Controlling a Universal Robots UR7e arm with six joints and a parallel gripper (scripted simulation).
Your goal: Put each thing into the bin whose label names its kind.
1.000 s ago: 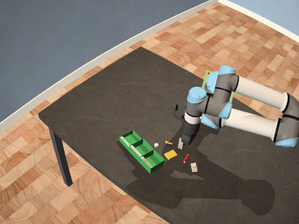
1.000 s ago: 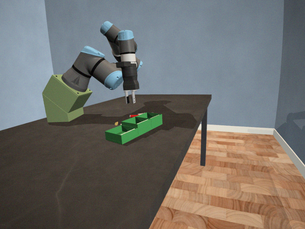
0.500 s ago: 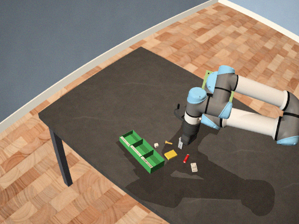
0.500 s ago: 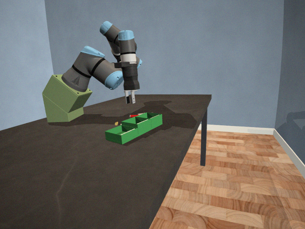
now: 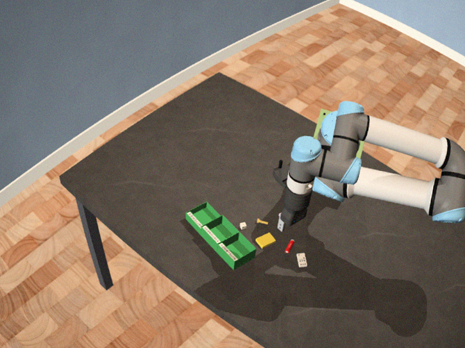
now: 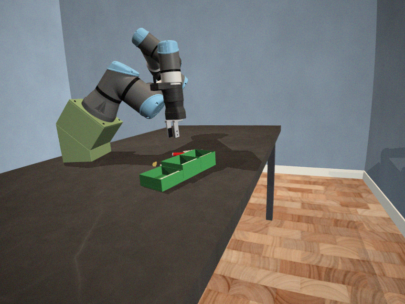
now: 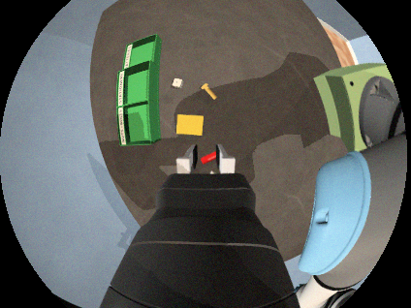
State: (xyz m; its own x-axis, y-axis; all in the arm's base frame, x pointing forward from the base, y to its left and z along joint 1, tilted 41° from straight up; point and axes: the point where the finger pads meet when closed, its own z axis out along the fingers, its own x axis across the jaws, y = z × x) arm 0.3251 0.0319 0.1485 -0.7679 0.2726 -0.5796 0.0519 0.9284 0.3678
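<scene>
My hand is 90 mm above the red battery, 30 mm to the right of it and 10 mm past it. Round my hand: white domino: 100 mm to the left, 100 mm below; flat yellow block: 100 mm below, 40 mm to the right, 30 mm ahead; brass bolt: 100 mm to the right, 90 mm below, 10 mm behind.
</scene>
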